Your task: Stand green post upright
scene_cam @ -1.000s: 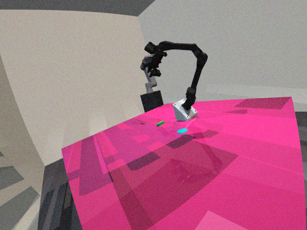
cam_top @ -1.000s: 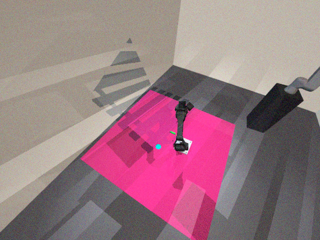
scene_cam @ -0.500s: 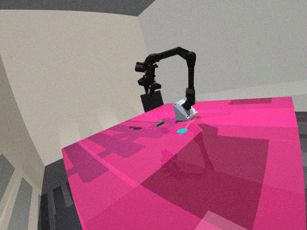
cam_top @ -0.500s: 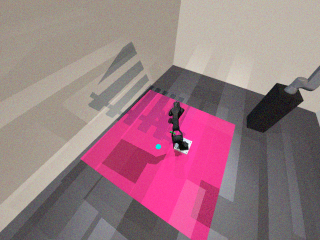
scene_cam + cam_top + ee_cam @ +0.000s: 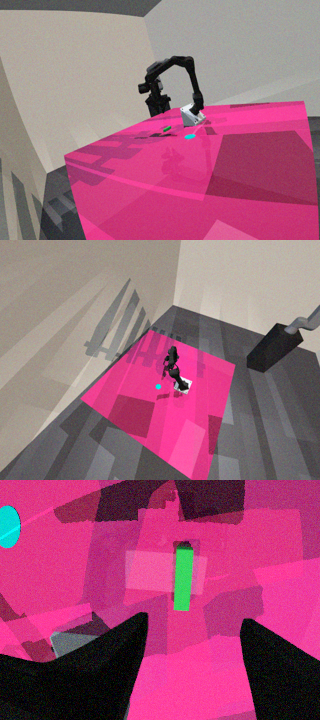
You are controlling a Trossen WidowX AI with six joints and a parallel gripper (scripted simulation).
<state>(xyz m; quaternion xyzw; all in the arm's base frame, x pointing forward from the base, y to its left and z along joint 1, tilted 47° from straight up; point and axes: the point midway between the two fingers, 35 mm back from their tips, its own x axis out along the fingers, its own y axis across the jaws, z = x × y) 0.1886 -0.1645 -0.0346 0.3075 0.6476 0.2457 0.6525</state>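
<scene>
My gripper tip is 12 cm above the green post and 2 cm past it. The rest, counted from my gripper tip: cyan circle: 23 cm to the left, 13 cm below, 7 cm ahead.
</scene>
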